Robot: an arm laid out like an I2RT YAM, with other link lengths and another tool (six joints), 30 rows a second.
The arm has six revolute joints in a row. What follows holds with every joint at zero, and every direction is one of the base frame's. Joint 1 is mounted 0.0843 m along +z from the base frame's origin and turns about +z. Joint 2 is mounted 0.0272 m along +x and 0.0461 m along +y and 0.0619 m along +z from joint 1 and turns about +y. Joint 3 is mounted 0.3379 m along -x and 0.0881 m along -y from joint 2 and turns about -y. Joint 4 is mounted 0.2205 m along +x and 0.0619 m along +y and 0.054 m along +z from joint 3 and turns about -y. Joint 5 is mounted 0.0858 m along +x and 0.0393 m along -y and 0.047 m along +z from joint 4 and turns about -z. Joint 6 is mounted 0.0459 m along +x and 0.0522 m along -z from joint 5 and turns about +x. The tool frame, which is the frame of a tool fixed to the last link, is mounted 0.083 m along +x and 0.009 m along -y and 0.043 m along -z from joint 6; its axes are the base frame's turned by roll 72.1, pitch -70.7 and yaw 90 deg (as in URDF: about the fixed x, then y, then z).
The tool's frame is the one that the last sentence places.
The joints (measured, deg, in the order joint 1, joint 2, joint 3, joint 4, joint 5, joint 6), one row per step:
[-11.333, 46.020, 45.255, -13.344, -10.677, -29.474]
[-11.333, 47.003, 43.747, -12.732, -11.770, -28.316]
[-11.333, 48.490, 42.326, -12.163, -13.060, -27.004]
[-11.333, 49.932, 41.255, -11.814, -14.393, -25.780]
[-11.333, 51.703, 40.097, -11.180, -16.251, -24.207]
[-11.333, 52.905, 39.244, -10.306, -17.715, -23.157]
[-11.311, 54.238, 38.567, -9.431, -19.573, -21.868]
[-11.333, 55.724, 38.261, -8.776, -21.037, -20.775]
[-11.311, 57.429, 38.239, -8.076, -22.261, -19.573]
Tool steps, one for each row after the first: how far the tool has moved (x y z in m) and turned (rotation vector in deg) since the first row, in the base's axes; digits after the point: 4 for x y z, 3 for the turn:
[0.0035, 0.0025, -0.0128, 1.767, 1.792, 0.761]
[0.0079, 0.0055, -0.0268, 3.858, 4.046, 1.613]
[0.0116, 0.0086, -0.0389, 5.873, 6.145, 2.476]
[0.0159, 0.0130, -0.0518, 8.446, 8.395, 3.667]
[0.0192, 0.0164, -0.0596, 10.179, 9.573, 4.655]
[0.0228, 0.0208, -0.0666, 12.273, 10.742, 5.936]
[0.0268, 0.0240, -0.0722, 14.078, 11.921, 6.834]
[0.0319, 0.0266, -0.0766, 15.887, 13.028, 7.495]

